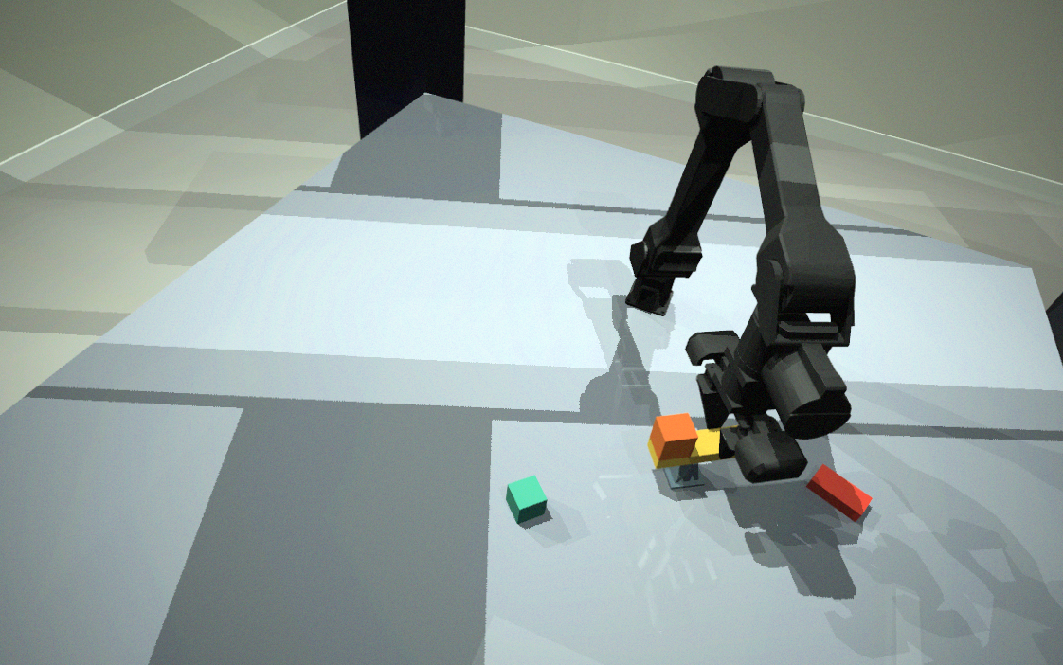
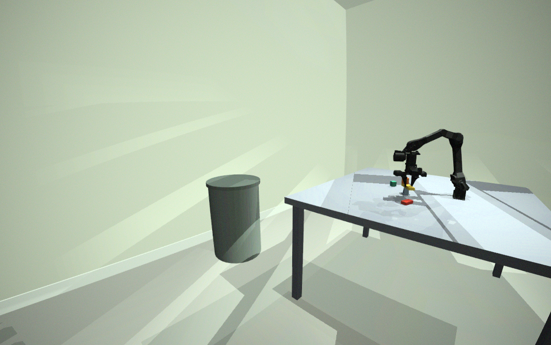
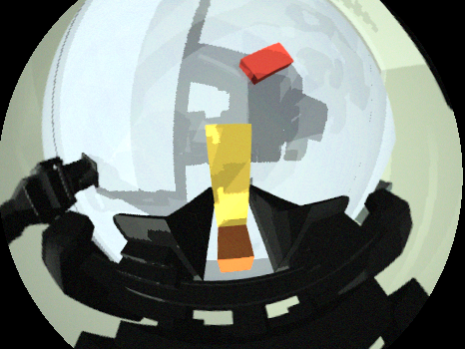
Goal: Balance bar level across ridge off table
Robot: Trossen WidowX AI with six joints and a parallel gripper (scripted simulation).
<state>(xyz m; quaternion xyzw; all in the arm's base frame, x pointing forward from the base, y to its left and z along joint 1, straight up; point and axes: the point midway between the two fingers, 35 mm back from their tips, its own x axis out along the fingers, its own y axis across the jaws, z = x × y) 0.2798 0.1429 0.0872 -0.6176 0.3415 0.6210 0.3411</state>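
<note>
The yellow bar lies 30 mm to the right of my gripper tip, 20 mm ahead of it and 10 mm above it. The rest, counted from my gripper tip: green cube 180 mm to the right, 140 mm ahead, 40 mm below; red flat block 160 mm to the left, 40 mm below, 30 mm behind.
</note>
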